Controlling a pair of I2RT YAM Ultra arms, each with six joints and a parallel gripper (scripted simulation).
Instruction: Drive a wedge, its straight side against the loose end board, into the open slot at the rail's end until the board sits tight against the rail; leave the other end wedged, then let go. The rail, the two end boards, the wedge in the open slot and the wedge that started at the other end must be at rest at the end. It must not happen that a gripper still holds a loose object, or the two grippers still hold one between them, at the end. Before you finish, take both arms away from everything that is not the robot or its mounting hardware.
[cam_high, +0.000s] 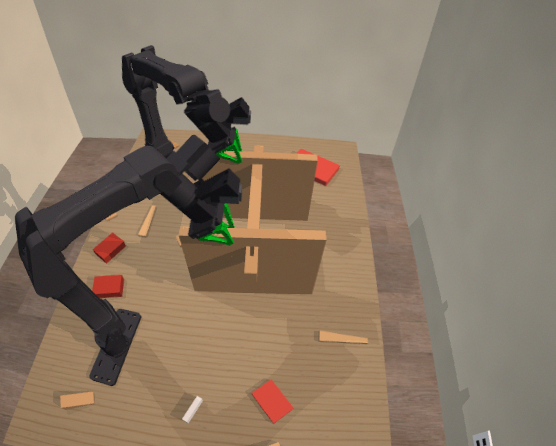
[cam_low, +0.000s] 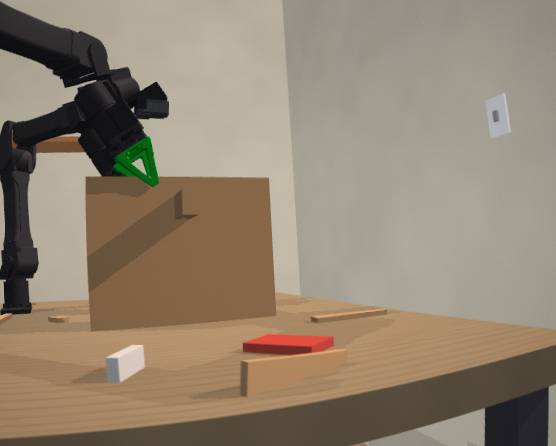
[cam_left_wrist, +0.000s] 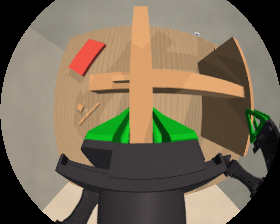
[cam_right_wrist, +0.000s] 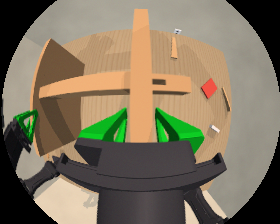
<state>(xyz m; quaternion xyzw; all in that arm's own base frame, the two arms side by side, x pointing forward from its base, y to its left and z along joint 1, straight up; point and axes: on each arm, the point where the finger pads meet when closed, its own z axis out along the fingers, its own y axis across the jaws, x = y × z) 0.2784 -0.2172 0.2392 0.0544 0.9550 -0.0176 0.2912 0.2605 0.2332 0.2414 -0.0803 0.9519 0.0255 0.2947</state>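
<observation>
Now: the light wooden rail 130 mm to the left of my right hand, 50 mm ahead of it and 40 mm below it. From my right hand the other things lie so: white block: 330 mm to the right, 230 mm below, 80 mm behind.
My left hand is 13 cm to the left of the light wooden rail, 5 cm short of it and 4 cm above it. Also, from my left hand: white block (60 cm to the right, 23 cm below, 8 cm behind).
</observation>
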